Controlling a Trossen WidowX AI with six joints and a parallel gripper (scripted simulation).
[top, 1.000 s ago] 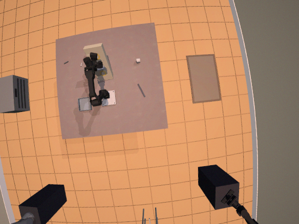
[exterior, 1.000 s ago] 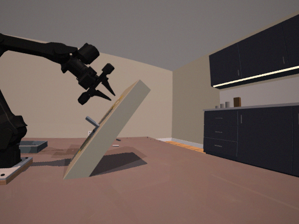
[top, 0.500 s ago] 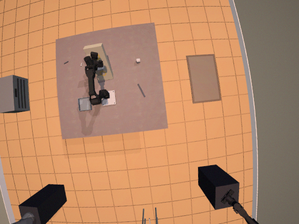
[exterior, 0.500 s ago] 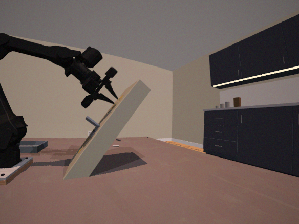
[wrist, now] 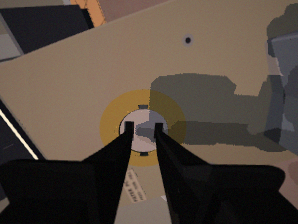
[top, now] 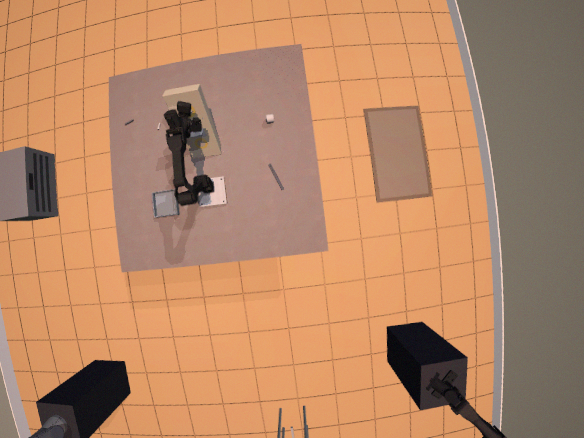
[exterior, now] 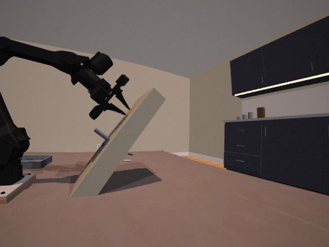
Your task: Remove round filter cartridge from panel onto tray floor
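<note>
My gripper tip is now 2 cm short of the round grey cartridge and 1 cm above it. From my gripper tip the other things lie so: grey bracket 8 cm behind, 10 cm below; then grey tray 43 cm behind, 26 cm to the left, 24 cm below; then tan service panel 3 cm behind, 9 cm below.
</note>
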